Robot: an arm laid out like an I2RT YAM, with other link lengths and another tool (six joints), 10 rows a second.
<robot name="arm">
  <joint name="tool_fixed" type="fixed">
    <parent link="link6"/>
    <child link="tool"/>
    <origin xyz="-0.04 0.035 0.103" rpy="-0.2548 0 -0.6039"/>
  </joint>
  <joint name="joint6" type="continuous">
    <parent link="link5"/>
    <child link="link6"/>
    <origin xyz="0.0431 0 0.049" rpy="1.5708 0 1.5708"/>
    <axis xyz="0 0 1"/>
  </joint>
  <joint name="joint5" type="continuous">
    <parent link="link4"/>
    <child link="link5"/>
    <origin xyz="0.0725 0.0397 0.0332" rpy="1.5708 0 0"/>
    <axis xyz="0 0 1"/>
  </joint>
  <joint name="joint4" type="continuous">
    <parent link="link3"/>
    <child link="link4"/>
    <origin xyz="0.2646 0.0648 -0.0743"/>
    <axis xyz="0 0 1"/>
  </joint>
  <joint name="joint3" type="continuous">
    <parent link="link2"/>
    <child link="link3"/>
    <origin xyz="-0.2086 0 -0.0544" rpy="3.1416 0 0"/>
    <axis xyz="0 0 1"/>
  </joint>
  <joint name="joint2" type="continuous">
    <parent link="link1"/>
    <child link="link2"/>
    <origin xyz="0.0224 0.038 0.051" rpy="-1.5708 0 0"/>
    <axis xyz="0 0 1"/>
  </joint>
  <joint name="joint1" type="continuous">
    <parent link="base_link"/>
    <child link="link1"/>
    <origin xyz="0 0 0.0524"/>
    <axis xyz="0 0 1"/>
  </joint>
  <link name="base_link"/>
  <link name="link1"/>
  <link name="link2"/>
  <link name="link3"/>
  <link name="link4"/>
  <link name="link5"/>
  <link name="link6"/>
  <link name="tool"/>
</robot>
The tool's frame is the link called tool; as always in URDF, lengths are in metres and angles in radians. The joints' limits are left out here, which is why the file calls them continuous.
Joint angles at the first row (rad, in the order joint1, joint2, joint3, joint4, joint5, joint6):
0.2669, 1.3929, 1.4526, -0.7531, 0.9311, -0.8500
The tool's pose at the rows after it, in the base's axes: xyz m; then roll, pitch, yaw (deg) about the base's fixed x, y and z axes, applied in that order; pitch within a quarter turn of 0, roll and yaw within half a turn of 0:
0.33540 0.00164 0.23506 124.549 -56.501 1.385
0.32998 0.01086 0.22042 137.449 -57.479 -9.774
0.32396 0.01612 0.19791 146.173 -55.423 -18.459
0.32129 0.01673 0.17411 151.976 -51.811 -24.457
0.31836 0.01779 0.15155 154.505 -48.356 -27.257
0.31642 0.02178 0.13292 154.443 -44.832 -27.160
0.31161 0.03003 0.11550 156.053 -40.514 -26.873
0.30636 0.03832 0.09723 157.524 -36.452 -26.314
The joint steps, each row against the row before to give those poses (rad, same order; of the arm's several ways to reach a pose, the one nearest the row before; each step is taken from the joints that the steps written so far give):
0.0000, -0.0061, 0.0124, -0.0675, -0.0259, 0.0996
-0.0046, -0.0337, -0.0412, -0.0307, -0.0752, 0.1243
-0.0107, -0.0139, -0.0552, -0.0245, -0.0566, 0.1043
-0.0306, 0.0061, -0.0461, -0.0093, -0.0704, 0.0659
-0.0200, 0.0122, -0.0461, 0.0031, -0.0508, 0.0401
-0.0031, 0.0367, -0.0155, -0.0092, -0.0339, 0.0214
-0.0016, 0.0216, -0.0214, -0.0093, -0.0673, 0.0109
0.0001, 0.0200, -0.0307, 0.0047, -0.0646, 0.0046

